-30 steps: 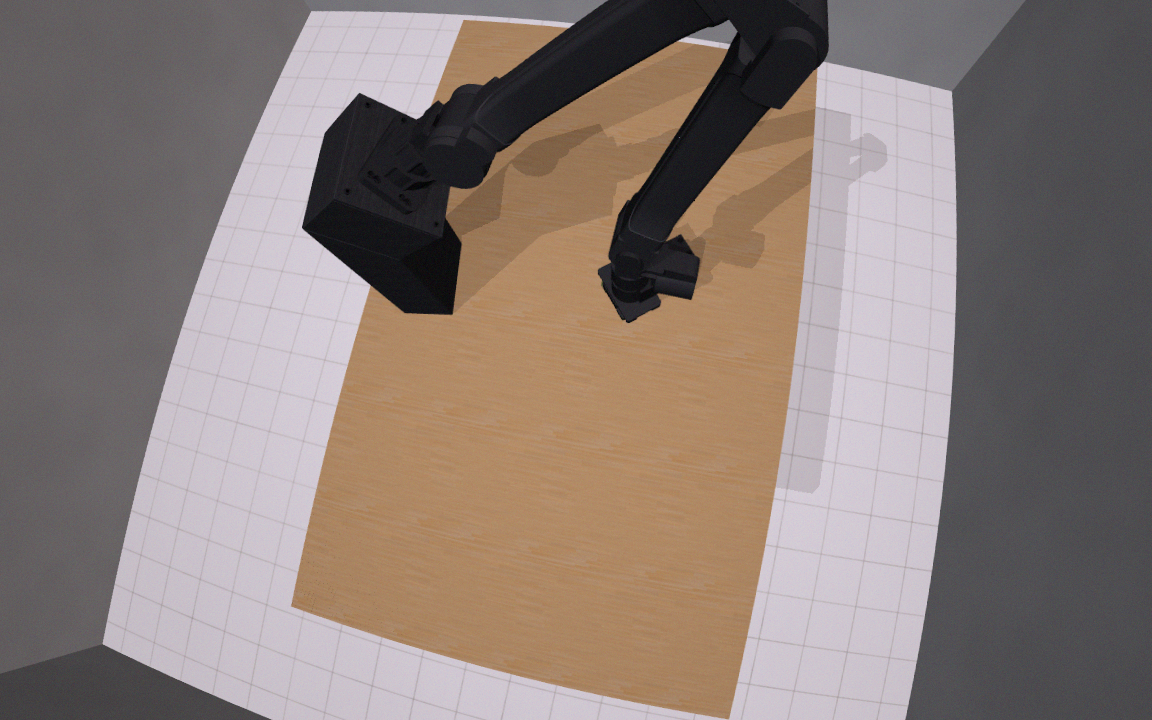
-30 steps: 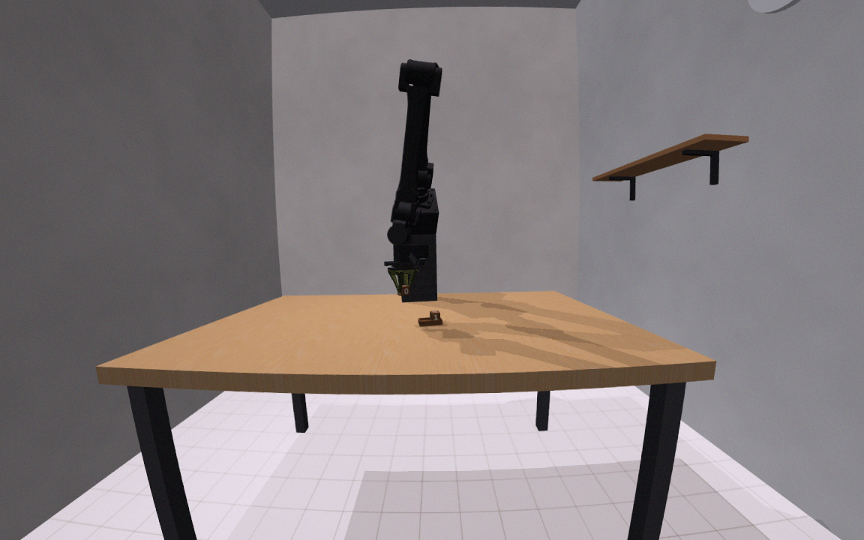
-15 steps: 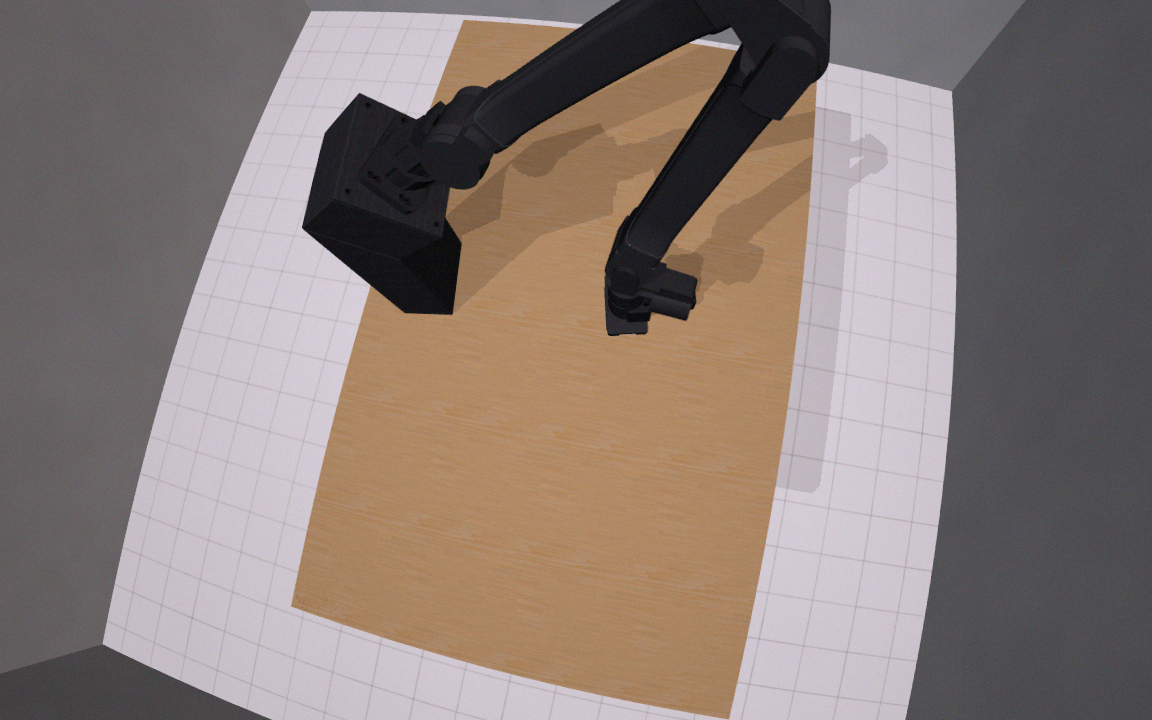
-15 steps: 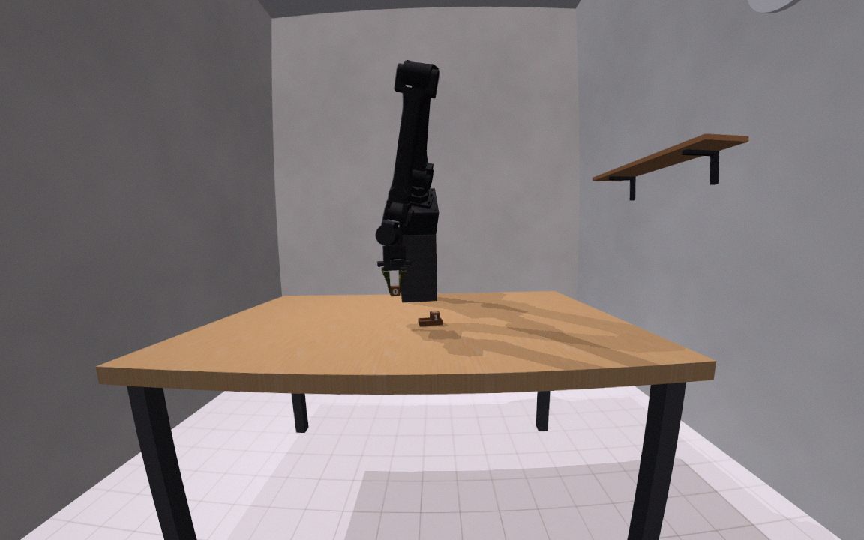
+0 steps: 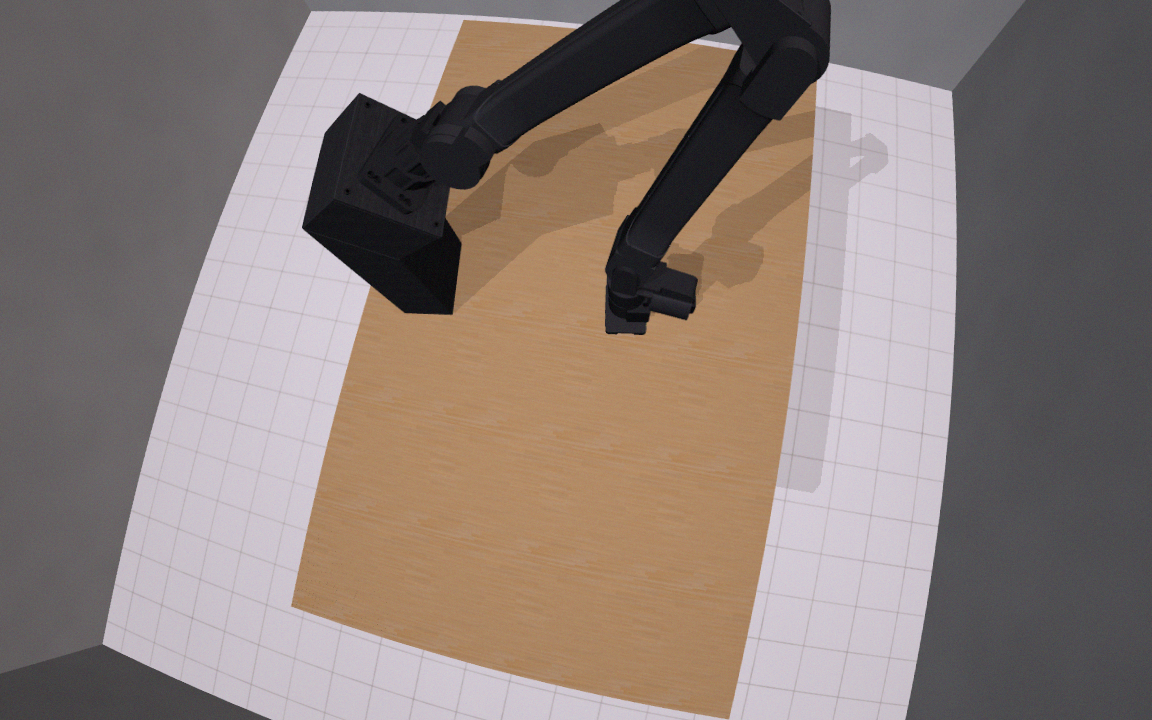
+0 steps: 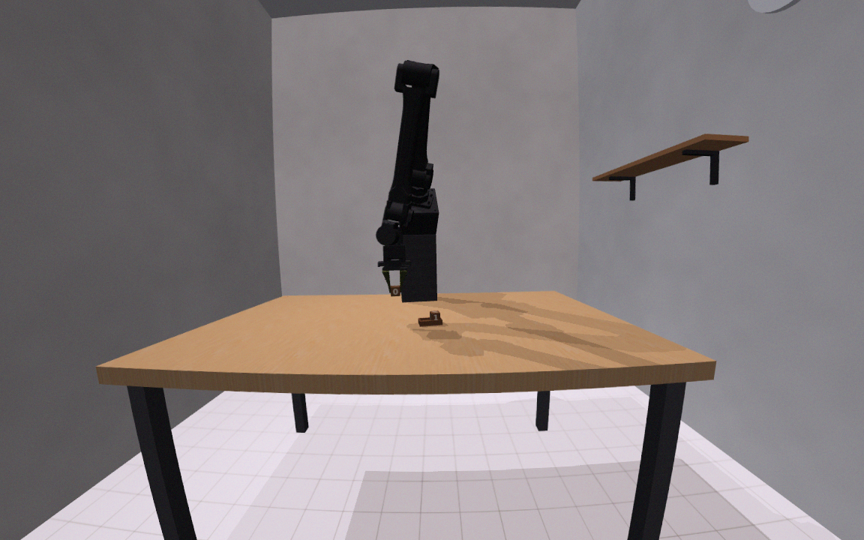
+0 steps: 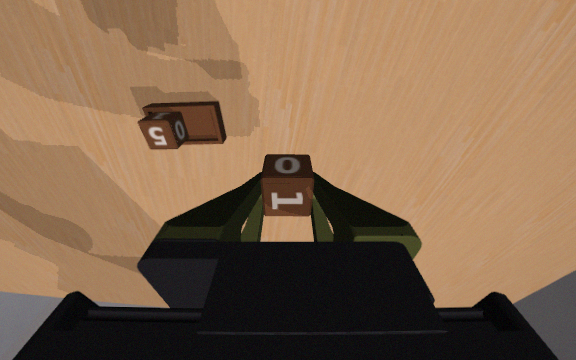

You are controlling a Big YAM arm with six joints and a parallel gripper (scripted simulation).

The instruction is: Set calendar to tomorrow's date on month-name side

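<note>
Right now my hand is 110 mm above the brown calendar tray, 100 mm to the right of it and 50 mm past it. From my hand the other things lie so: cube (right at my hand).
</note>
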